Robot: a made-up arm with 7 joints.
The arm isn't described. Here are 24 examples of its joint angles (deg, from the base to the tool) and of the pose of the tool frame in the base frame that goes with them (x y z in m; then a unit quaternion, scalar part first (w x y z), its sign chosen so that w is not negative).
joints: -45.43 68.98 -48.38 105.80 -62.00 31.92 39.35
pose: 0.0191 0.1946 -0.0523 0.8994 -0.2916 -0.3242 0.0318
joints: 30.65 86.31 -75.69 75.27 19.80 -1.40 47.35
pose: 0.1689 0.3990 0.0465 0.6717 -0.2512 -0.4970 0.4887
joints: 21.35 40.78 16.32 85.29 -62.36 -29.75 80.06
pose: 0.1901 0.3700 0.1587 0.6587 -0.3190 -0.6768 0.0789
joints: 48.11 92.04 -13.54 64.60 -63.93 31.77 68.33
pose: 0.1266 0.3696 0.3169 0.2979 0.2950 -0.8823 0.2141
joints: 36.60 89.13 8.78 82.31 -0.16 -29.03 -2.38
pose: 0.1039 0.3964 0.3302 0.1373 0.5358 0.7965 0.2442
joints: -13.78 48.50 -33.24 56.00 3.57 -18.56 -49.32
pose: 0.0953 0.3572 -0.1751 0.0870 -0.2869 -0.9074 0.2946
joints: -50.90 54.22 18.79 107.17 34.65 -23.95 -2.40
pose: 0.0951 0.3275 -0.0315 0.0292 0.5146 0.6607 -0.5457
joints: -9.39 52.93 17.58 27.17 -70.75 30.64 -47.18
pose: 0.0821 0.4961 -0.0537 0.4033 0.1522 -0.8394 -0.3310
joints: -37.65 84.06 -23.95 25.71 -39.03 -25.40 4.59
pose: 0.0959 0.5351 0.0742 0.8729 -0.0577 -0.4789 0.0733
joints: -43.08 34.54 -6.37 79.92 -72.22 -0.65 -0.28
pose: 0.0427 0.2869 -0.1244 0.6374 -0.4052 -0.6501 0.0834
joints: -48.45 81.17 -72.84 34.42 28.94 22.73 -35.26
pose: -0.0641 0.4976 -0.0088 0.7750 0.1734 -0.5949 -0.1246
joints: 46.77 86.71 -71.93 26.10 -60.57 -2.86 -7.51
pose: 0.1302 0.5111 0.1451 0.7007 0.0535 -0.6760 -0.2218
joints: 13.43 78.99 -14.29 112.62 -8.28 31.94 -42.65
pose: 0.1926 0.2419 0.1693 0.1503 0.3483 0.9163 0.1285
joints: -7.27 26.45 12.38 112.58 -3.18 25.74 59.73
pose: 0.1484 0.2813 0.0474 0.2976 -0.5464 -0.5145 0.5901
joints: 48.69 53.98 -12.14 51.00 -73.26 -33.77 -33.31
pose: 0.2597 0.4284 0.1761 0.0654 -0.4600 -0.8216 -0.3303
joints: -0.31 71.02 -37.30 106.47 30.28 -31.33 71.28
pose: 0.1966 0.2864 -0.0062 0.5587 -0.7442 -0.0787 0.3576
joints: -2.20 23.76 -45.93 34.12 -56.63 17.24 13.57
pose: 0.1234 0.2189 -0.2368 0.7873 -0.2319 -0.5564 0.1292
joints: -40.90 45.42 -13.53 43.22 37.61 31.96 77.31
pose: -0.0479 0.4231 -0.1399 0.2866 0.1903 -0.0717 0.9362
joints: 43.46 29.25 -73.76 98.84 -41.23 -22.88 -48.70
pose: 0.2659 0.0570 0.0329 0.2142 0.9075 0.3614 -0.0018
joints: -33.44 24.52 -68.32 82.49 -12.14 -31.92 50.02
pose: -0.0512 0.0975 -0.2079 0.5070 -0.6620 0.1833 0.5207
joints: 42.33 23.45 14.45 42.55 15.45 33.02 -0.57
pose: 0.3087 0.3511 0.0002 0.1811 0.1062 0.6142 -0.7607
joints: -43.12 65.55 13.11 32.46 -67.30 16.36 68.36
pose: 0.0686 0.4937 0.0001 0.7863 0.4521 -0.3048 0.2907
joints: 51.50 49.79 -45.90 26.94 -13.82 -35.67 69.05
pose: 0.2846 0.4561 0.0620 0.6686 -0.4370 -0.5006 0.3337
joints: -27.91 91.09 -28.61 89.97 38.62 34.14 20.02
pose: 0.1652 0.3350 0.0209 0.5926 0.0096 -0.5971 0.5407
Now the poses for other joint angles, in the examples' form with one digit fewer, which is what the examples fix.
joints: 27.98 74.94 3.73 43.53 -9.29 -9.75 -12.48
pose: 0.132 0.506 0.176 0.114 0.154 0.980 -0.050
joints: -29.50 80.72 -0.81 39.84 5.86 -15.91 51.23
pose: 0.108 0.521 0.094 0.609 -0.099 -0.620 0.485
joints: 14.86 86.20 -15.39 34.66 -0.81 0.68 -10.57
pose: 0.116 0.515 0.176 0.129 0.026 -0.989 0.066
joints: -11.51 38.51 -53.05 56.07 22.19 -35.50 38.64
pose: 0.050 0.290 -0.234 0.453 -0.521 -0.258 0.675
